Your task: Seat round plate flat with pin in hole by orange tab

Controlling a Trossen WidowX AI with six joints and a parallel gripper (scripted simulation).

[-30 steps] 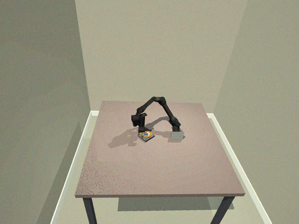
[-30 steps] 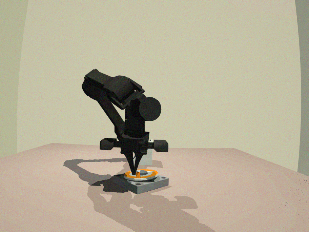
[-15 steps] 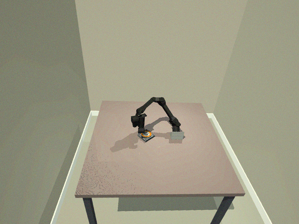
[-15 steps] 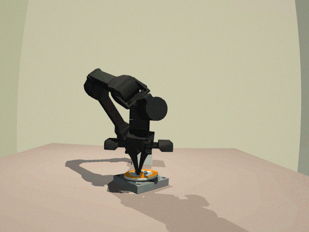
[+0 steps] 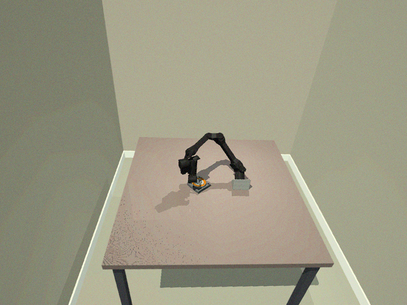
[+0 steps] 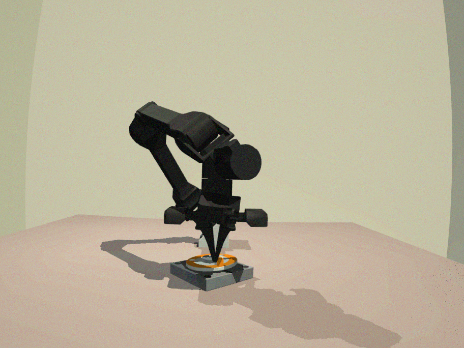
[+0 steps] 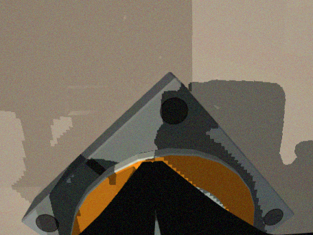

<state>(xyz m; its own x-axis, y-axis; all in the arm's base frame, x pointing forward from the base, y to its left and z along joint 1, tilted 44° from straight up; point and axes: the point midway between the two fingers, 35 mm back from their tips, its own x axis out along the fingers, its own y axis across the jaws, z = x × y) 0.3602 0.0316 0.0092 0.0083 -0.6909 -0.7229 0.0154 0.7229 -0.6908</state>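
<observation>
My gripper tip is 5 cm past the square grey base, 2 cm above it and 1 cm to the left of it. Also, from my gripper tip: round plate 3 cm behind, 1 cm below.
</observation>
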